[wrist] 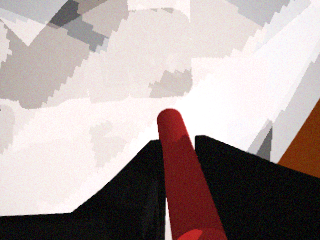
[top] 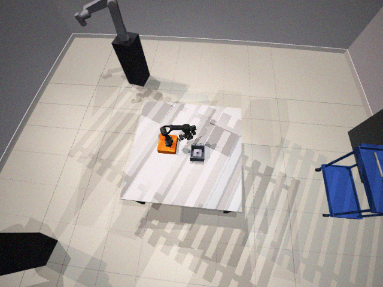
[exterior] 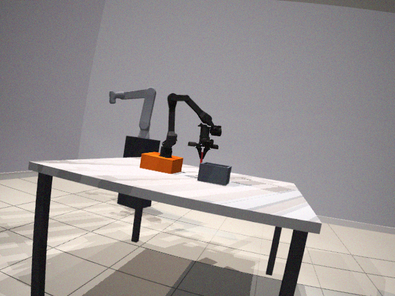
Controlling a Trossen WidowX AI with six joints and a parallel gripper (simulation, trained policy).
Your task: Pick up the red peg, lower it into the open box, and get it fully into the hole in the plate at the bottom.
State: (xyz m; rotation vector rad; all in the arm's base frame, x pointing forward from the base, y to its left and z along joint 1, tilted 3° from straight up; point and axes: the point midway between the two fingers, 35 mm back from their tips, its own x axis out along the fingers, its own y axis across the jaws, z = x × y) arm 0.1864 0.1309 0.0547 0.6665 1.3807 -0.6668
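Right now the grey box is 15 cm ahead of my gripper tip, 12 cm to the right of it and 8 cm below it. Also, from my gripper tip: red peg right at my gripper tip.
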